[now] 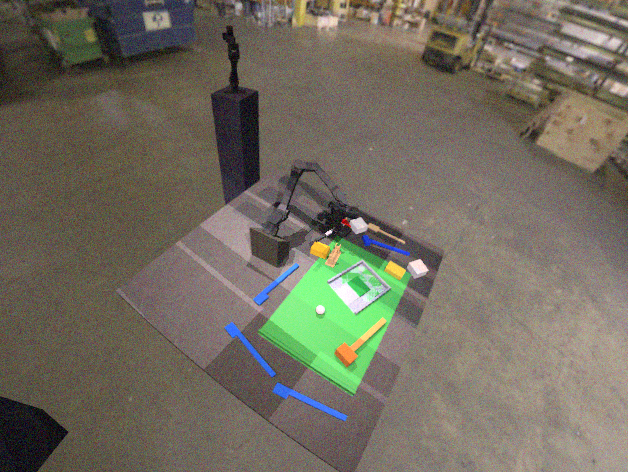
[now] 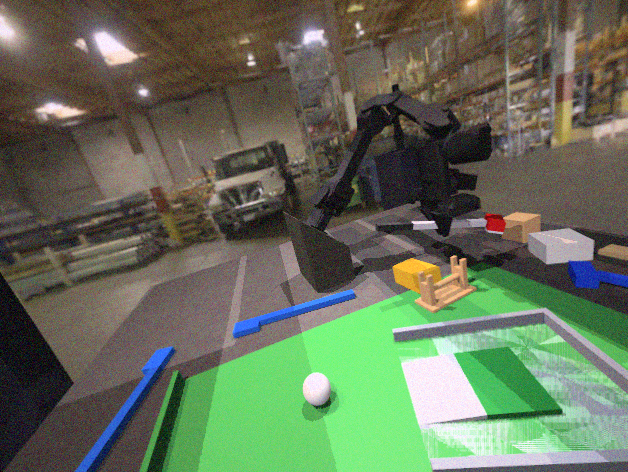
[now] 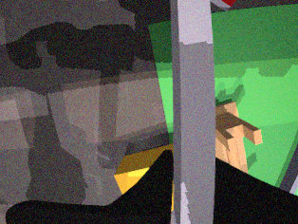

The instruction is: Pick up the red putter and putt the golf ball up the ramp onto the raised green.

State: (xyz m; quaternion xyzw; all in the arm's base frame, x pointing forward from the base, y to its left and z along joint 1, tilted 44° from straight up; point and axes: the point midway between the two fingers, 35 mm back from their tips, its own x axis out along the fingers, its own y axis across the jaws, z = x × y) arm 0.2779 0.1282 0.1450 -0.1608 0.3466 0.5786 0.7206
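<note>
My gripper tip is 50 mm short of the wooden stand, 70 mm to the left of it and 70 mm above it. Round my gripper tip: red putter: 20 mm above; green mat: 190 mm ahead, 290 mm to the right, 110 mm below; yellow block: 390 mm ahead, 90 mm below.
</note>
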